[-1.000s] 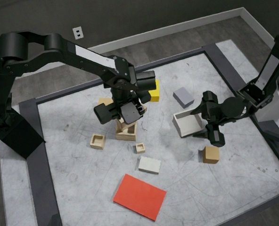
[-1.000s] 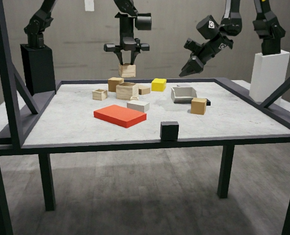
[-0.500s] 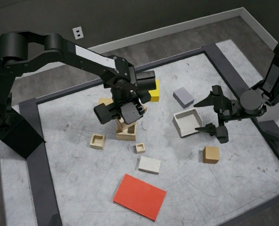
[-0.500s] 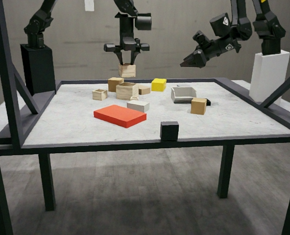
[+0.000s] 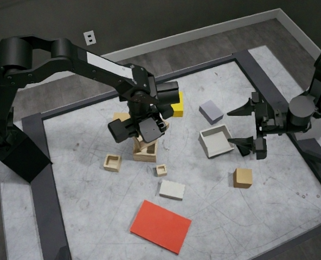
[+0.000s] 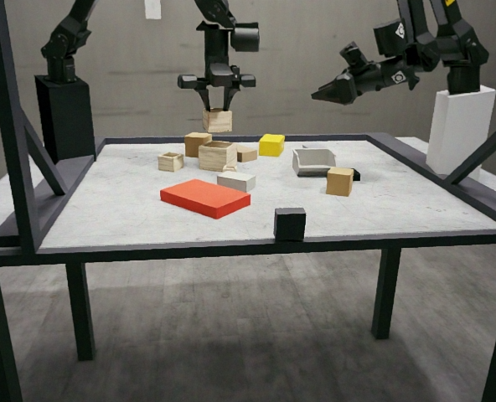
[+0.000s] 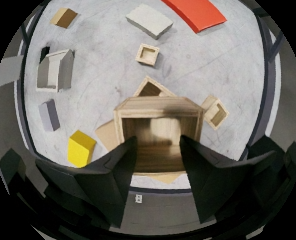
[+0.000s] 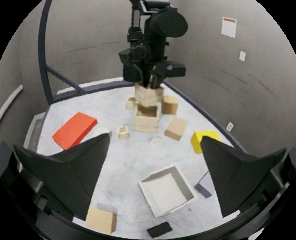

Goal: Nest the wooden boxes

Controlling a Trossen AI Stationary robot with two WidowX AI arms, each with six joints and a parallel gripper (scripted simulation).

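Right now my left hand is 100 mm short of the tan block, 50 mm to the left of it and 160 mm above it. Also, from my left hand: red slab (260 mm behind, 20 mm to the right, 160 mm below); then white block (160 mm behind, 70 mm to the right, 150 mm below); then white tray (10 mm behind, 250 mm to the right, 140 mm below).
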